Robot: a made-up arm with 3 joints. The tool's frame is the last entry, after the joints. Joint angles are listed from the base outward. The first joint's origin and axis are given. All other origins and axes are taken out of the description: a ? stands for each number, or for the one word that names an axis. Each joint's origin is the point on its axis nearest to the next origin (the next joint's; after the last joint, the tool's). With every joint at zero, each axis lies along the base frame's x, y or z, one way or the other. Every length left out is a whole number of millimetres.
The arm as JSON. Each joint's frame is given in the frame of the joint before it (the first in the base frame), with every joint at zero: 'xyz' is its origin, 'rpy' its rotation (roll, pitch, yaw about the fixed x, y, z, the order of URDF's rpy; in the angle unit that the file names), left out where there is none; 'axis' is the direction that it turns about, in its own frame. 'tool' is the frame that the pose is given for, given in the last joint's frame.
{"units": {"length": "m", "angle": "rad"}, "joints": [
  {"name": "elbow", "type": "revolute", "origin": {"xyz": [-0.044, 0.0, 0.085]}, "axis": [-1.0, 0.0, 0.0]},
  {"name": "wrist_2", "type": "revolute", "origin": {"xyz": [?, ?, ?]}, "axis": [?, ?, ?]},
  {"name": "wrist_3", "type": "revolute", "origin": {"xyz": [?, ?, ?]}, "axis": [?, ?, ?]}
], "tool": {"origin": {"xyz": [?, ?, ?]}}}
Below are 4 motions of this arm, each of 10 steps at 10 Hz.
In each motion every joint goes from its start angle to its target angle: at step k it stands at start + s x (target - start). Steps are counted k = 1, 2, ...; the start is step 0. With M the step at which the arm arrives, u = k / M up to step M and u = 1 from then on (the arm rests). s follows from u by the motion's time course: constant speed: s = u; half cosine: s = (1 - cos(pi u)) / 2; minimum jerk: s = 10 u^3 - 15 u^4 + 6 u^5.
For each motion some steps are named. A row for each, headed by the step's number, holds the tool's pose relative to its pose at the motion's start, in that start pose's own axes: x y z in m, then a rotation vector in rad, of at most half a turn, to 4 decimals.
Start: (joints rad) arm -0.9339 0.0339 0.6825
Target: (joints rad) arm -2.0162 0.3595 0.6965
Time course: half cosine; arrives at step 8
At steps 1, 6, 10:
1: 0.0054 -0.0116 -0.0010 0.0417 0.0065 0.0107
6: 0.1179 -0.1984 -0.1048 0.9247 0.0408 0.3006
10: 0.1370 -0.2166 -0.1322 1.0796 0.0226 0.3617

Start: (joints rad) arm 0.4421 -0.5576 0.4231
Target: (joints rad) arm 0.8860 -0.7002 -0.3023
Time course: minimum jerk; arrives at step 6
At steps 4, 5, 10:
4: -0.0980 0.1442 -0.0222 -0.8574 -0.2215 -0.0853
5: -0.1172 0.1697 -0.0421 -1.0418 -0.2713 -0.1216
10: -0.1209 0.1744 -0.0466 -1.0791 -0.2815 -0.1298

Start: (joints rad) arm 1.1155 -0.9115 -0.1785
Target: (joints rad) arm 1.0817 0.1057 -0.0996
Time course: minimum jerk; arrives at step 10
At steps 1, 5, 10:
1: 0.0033 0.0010 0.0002 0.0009 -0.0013 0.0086
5: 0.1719 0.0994 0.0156 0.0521 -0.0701 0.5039
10: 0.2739 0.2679 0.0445 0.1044 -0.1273 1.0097

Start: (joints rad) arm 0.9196 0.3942 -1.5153
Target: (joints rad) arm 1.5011 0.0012 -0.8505
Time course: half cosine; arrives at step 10
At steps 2, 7, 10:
2: -0.0057 -0.0031 0.0039 0.0118 0.0391 0.0170
7: -0.0517 -0.0302 0.0506 0.0728 0.3226 0.0076
10: -0.0678 -0.0372 0.0718 0.0824 0.3915 -0.0375

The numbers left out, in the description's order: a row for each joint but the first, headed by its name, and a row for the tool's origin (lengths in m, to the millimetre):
wrist_2: xyz 0.0 0.267 0.165, axis 0.0 0.0 1.0
wrist_3: xyz 0.124 -0.374 0.0, axis 1.0 0.0 0.0
tool: xyz 0.0 -0.02 0.117

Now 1 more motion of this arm.
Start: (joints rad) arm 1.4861 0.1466 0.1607
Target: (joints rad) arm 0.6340 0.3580 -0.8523
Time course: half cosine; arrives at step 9
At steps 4, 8, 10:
4: 0.0175 -0.0366 -0.0259 -0.0723 -0.0704 0.0827
8: 0.0298 -0.0674 -0.0724 -0.1740 -0.2492 0.1135
10: 0.0302 -0.0685 -0.0752 -0.1795 -0.2605 0.1114

